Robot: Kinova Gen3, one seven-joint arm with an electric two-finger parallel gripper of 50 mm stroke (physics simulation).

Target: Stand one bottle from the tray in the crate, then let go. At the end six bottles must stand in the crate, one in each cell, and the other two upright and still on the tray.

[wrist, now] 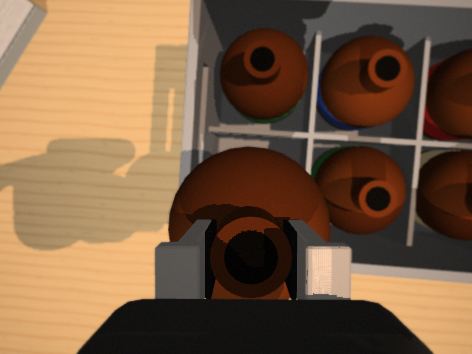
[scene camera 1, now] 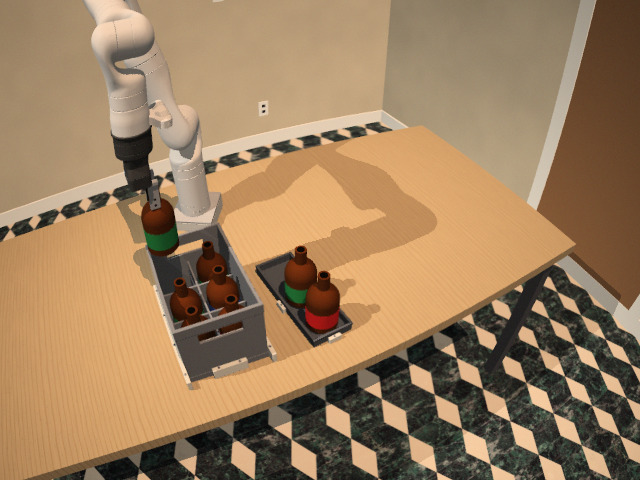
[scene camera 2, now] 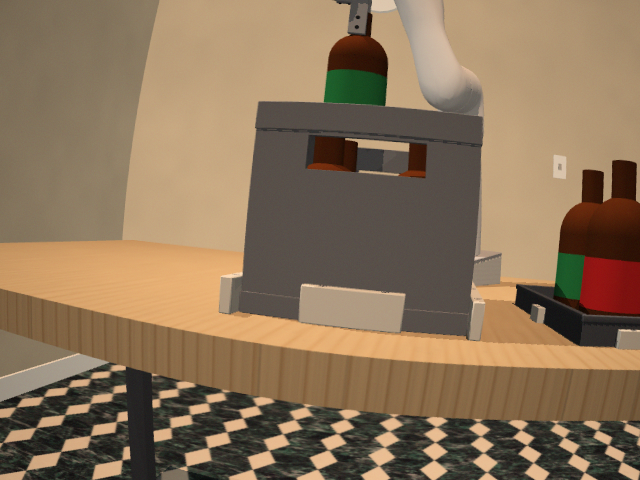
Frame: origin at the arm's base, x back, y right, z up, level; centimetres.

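Where they show: gripper, between the fingertips: point(wrist: 249, 247) point(scene camera 1: 153, 203) point(scene camera 2: 357, 37); arm's base, origin of its link: point(scene camera 1: 195, 206).
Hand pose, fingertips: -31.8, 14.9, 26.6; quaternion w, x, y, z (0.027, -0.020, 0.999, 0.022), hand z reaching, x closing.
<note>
Things, the pixels of their top centre, and the offset from my fingertips, as dx, dy, dz. Level surfaces: height alone.
- brown bottle with a green label, centre of its top: point(wrist: 237, 263) point(scene camera 2: 361, 14) point(scene camera 1: 151, 187) +0.2, -0.2, +3.6
- grey crate, centre of its top: point(wrist: 388, 136) point(scene camera 2: 387, 133) point(scene camera 1: 197, 272) -8.3, -4.9, -13.8
- green-labelled, centre of its top: point(scene camera 2: 593, 171) point(scene camera 1: 300, 249) -10.4, -27.9, -15.3
- red-labelled, centre of its top: point(scene camera 2: 624, 162) point(scene camera 1: 324, 275) -19.4, -28.5, -15.3
- dark tray, centre of its top: point(scene camera 2: 584, 298) point(scene camera 1: 301, 292) -10.6, -27.9, -28.8
- table, height of its surface: dz -31.4
My gripper point(scene camera 1: 153, 197) point(scene camera 2: 360, 20) point(wrist: 249, 247) is shut on the neck of a brown bottle with a green label point(scene camera 1: 161, 235) point(scene camera 2: 355, 85) point(wrist: 250, 185). The bottle hangs upright over the crate's corner cell nearest the robot base; its bottom is about level with the crate's rim, and its lower part is partly hidden in scene camera 2. The grey crate point(scene camera 1: 227, 343) point(scene camera 2: 361, 222) point(wrist: 187, 110) holds several brown bottles, one in each other cell. Two bottles, one green-labelled point(scene camera 1: 299, 279) point(scene camera 2: 571, 248) and one red-labelled point(scene camera 1: 322, 304) point(scene camera 2: 615, 258), stand upright on the dark tray point(scene camera 1: 273, 264) point(scene camera 2: 547, 315).
The crate's thin dividers point(wrist: 311, 135) stand between the cells. Small pale blocks point(scene camera 1: 230, 367) point(scene camera 2: 351, 307) sit against the crate's foot. The robot base point(scene camera 1: 199, 214) stands on the table point(scene camera 1: 93, 330) point(scene camera 2: 155, 304) behind the crate. The tray lies to the crate's right in scene camera 1.
</note>
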